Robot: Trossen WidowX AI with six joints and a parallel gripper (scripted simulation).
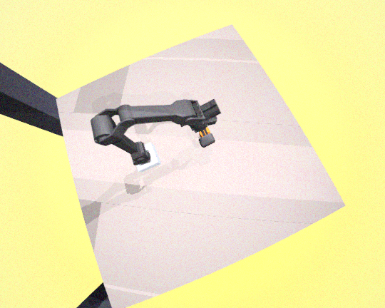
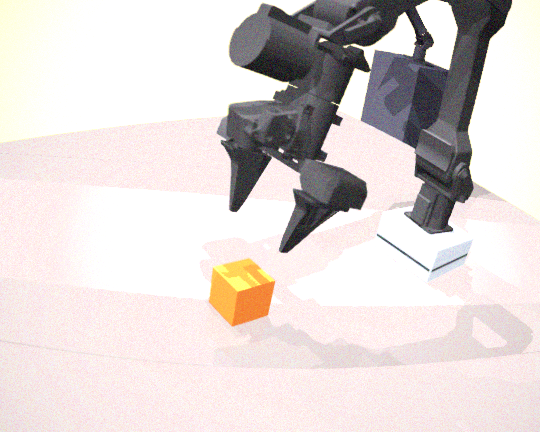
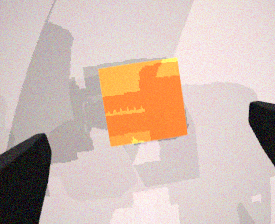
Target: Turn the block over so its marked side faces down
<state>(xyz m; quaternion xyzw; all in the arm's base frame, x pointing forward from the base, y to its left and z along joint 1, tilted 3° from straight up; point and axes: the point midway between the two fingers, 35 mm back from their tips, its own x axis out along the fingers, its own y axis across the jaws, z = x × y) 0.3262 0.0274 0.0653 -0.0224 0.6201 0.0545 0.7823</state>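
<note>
Now: the orange block 80 mm below my gripper tip and 10 mm behind it.
</note>
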